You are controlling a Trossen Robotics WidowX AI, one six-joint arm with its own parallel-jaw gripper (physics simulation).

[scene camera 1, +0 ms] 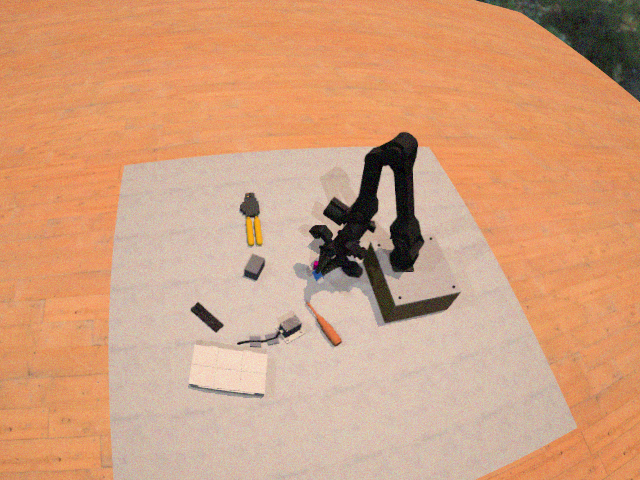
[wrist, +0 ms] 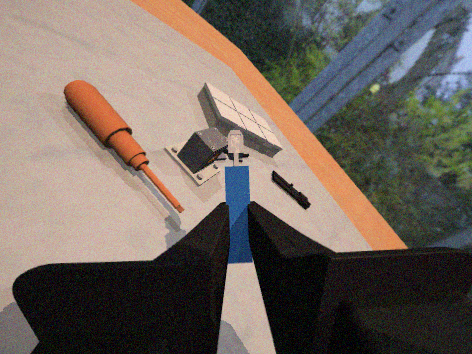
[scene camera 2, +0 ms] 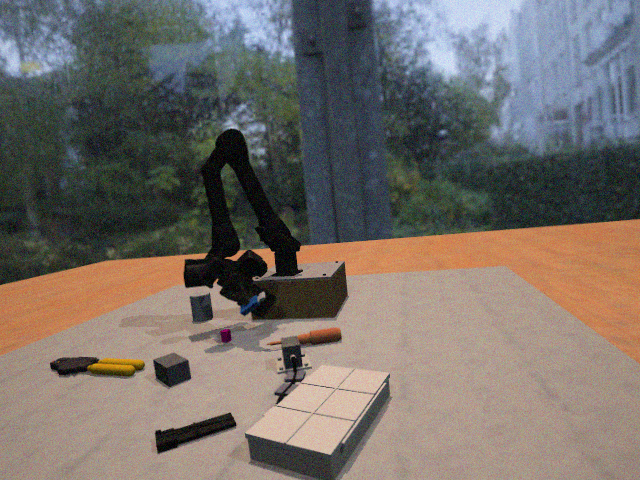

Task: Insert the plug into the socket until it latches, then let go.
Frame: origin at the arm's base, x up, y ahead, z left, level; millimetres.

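Seen in the pictures: gripper, fingertip midpoint: (scene camera 1: 318,274) (wrist: 237,209) (scene camera 2: 250,304); arm's base, origin of the base link: (scene camera 1: 401,262) (scene camera 2: 287,273).
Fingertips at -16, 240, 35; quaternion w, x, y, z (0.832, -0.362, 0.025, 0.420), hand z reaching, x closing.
Observation:
Pixels of each thing's middle, then the offset from my fingertips to it, as dx, dy, dz. "pt": a spot on its surface instead.
- blue plug, body centre: (wrist: 237,194) (scene camera 2: 253,303) (scene camera 1: 318,276) +4, +0, +7
- dark grey box, body centre: (wrist: 205,149) (scene camera 2: 291,353) (scene camera 1: 289,327) -66, +78, +127
- orange screwdriver, body centre: (wrist: 128,149) (scene camera 2: 304,339) (scene camera 1: 322,322) -75, -15, +108
- white-topped tiled block, body centre: (scene camera 2: 326,411) (wrist: 242,123) (scene camera 1: 228,371) -71, +236, +256
- dark cube, body centre: (scene camera 2: 171,369) (scene camera 1: 254,267) -71, +171, -68
- black bar, body centre: (scene camera 2: 196,429) (wrist: 291,189) (scene camera 1: 206,317) -80, +302, +97
- yellow-handled pliers, surface spot: (scene camera 2: 98,365) (scene camera 1: 247,223) pt -69, +197, -233
- magenta piece, body centre: (scene camera 2: 225,335) -76, -11, -84
The blue plug (scene camera 1: 317,275) (scene camera 2: 248,307) (wrist: 237,185) has a clear tip, which points away from the fingers in the wrist view. My gripper (scene camera 1: 320,270) (scene camera 2: 252,302) (wrist: 237,209) is shut on the plug's blue body and holds it above the mat, apart from the socket. The socket is a dark grey box (scene camera 1: 290,323) (scene camera 2: 291,353) (wrist: 201,151) on a pale screwed-down plate, with a black cable behind it. In the wrist view the clear tip overlaps the view just right of the socket box. The socket's opening cannot be made out.
An orange screwdriver (scene camera 1: 327,330) (scene camera 2: 321,335) (wrist: 100,115) lies beside the socket. A white-topped tiled block (scene camera 1: 228,367) (scene camera 2: 320,408) (wrist: 242,117) is behind it. A dark cube (scene camera 1: 254,267) (scene camera 2: 172,369), black bar (scene camera 1: 206,316) (scene camera 2: 196,431) (wrist: 291,190), yellow-handled pliers (scene camera 1: 253,222) (scene camera 2: 98,365) and magenta piece (scene camera 2: 225,335) stand around.

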